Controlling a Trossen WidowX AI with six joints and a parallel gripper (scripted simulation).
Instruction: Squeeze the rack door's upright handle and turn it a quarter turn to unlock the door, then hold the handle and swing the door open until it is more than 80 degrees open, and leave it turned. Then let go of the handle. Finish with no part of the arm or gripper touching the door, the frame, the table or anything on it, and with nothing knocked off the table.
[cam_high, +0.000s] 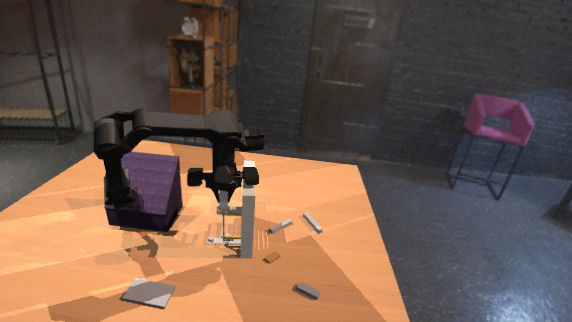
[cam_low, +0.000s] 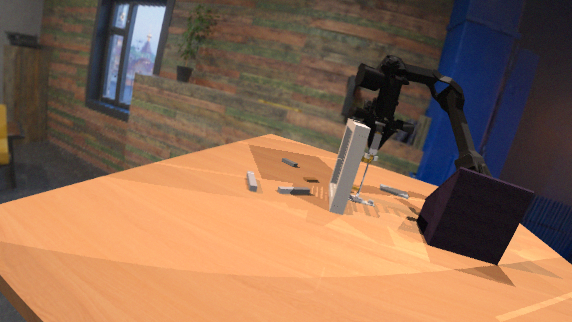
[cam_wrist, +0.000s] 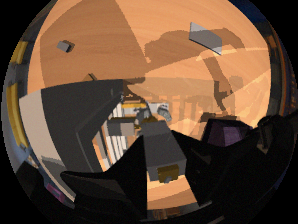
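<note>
The handle is 10 mm to the left of my gripper tip and 30 mm below it. From my gripper tip the other things lie so: flat grey plate (150 mm behind, 200 mm to the right, 150 mm below); brown block (150 mm ahead, 40 mm to the right, 160 mm below).
</note>
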